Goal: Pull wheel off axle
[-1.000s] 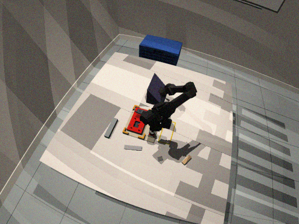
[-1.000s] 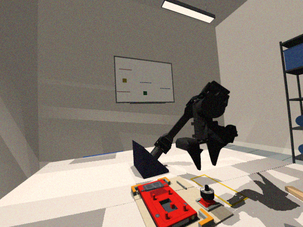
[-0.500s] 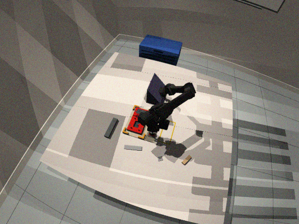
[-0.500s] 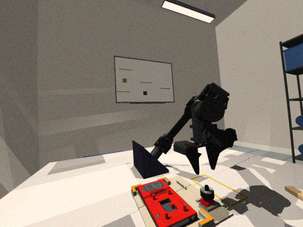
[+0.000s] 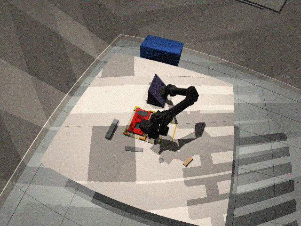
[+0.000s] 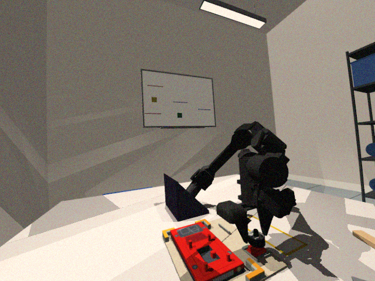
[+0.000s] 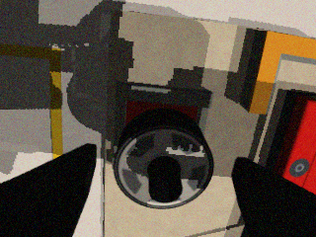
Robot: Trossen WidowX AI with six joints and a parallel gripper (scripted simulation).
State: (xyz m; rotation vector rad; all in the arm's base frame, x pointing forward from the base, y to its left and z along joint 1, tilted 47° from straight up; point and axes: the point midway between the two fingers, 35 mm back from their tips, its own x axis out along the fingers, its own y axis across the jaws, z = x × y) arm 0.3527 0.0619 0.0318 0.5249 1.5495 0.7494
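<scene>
Now: gripper tip right at the wheel. From my gripper tip the other things lie so: wooden block (80 mm ahead, 290 mm to the left, 30 mm below); then black axle (right at my gripper tip).
</scene>
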